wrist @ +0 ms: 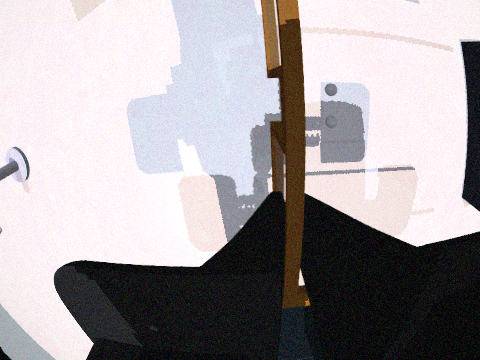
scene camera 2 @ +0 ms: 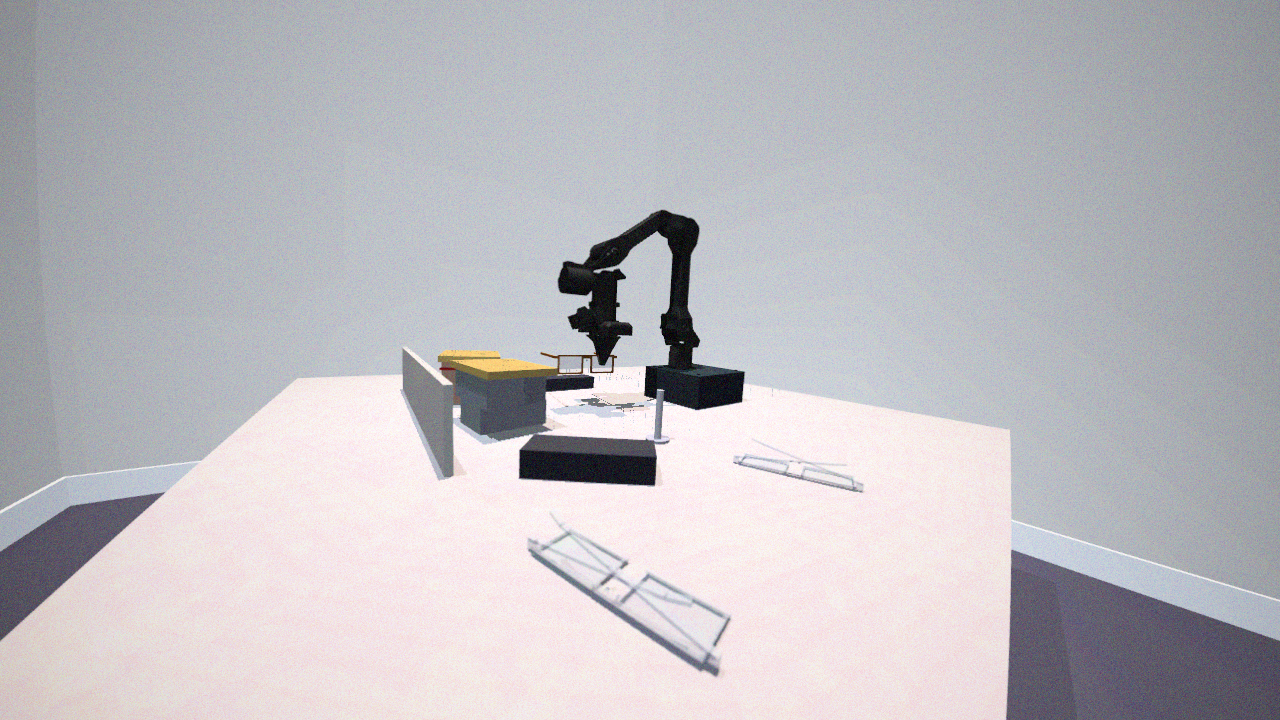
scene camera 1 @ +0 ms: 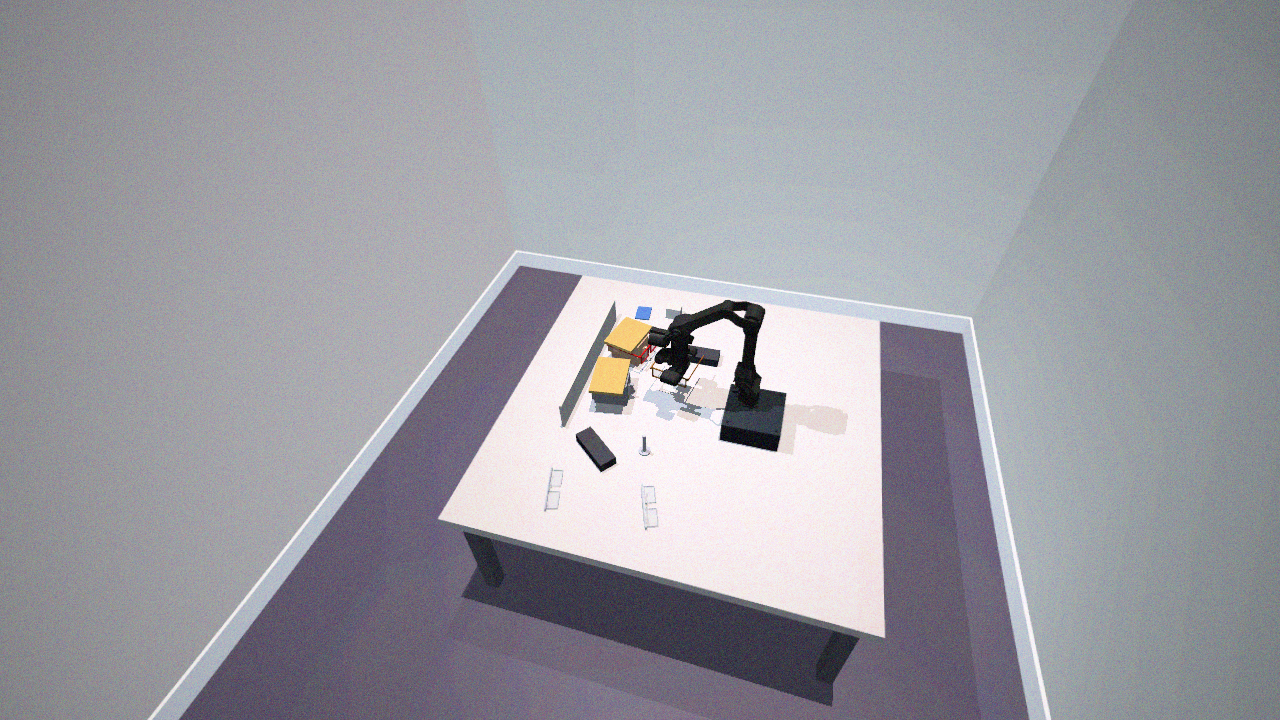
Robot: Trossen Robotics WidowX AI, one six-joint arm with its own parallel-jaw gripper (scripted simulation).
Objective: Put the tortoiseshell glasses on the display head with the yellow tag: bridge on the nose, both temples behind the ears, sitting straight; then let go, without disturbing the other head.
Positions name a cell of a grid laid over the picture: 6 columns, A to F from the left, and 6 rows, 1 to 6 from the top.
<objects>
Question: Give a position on a black box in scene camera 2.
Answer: At C4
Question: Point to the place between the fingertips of the gripper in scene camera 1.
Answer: At D4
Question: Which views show the gripper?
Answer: The wrist view, scene camera 2 and scene camera 1: all of them.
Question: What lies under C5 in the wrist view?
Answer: The gripper.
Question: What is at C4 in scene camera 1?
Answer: A black box.
</objects>
